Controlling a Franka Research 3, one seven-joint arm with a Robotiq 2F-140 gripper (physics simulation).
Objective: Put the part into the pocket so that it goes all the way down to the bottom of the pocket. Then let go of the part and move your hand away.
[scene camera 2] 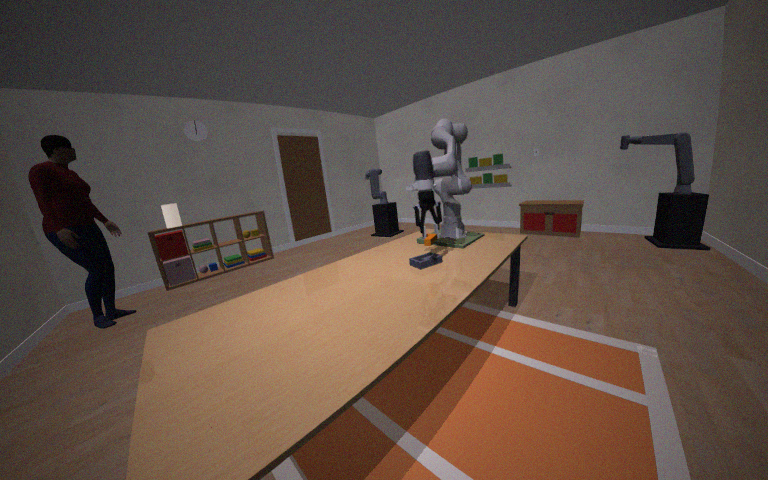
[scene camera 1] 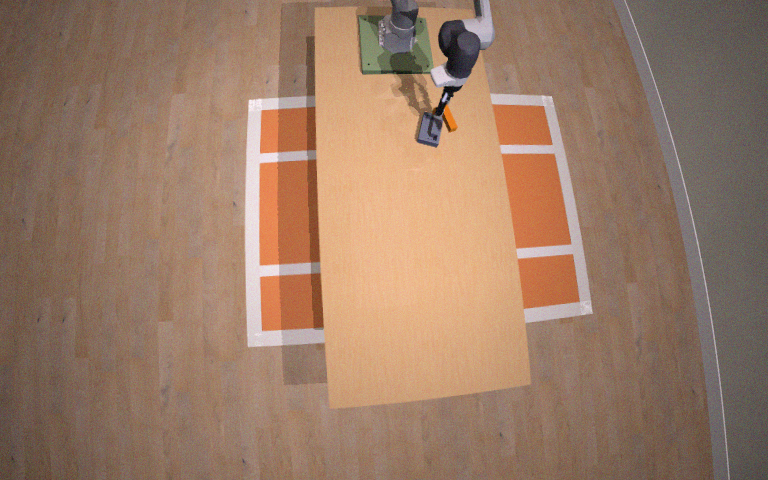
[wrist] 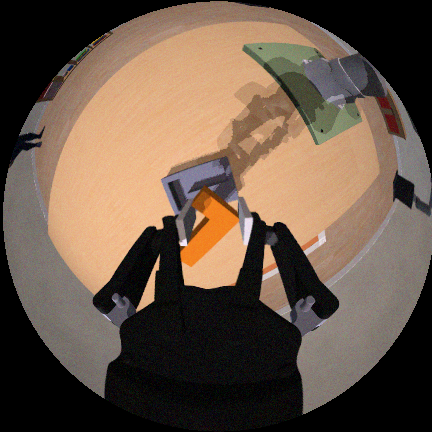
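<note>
An orange L-shaped part (wrist: 214,223) (scene camera 1: 450,120) (scene camera 2: 430,240) is between the fingertips of my gripper (wrist: 215,207), which is shut on it. The part is held above the table, and its corner overlaps the near edge of the block in the wrist view. The grey-blue block (wrist: 168,185) (scene camera 1: 428,142) (scene camera 2: 419,264) with the L-shaped pocket lies on the table, beyond the part in the wrist view. Part of the pocket is hidden behind the orange part. In scene camera 1 the part shows to the right of the block. The part's exact height over the block is hard to tell.
The wooden table (scene camera 1: 419,271) (scene camera 2: 317,328) bears the block. The green base plate (scene camera 1: 370,63) (wrist: 330,131) of the arm is at the table's back end. The arm's shadow falls on the table between block and plate. A person (scene camera 2: 67,198) stands beyond the table at the left.
</note>
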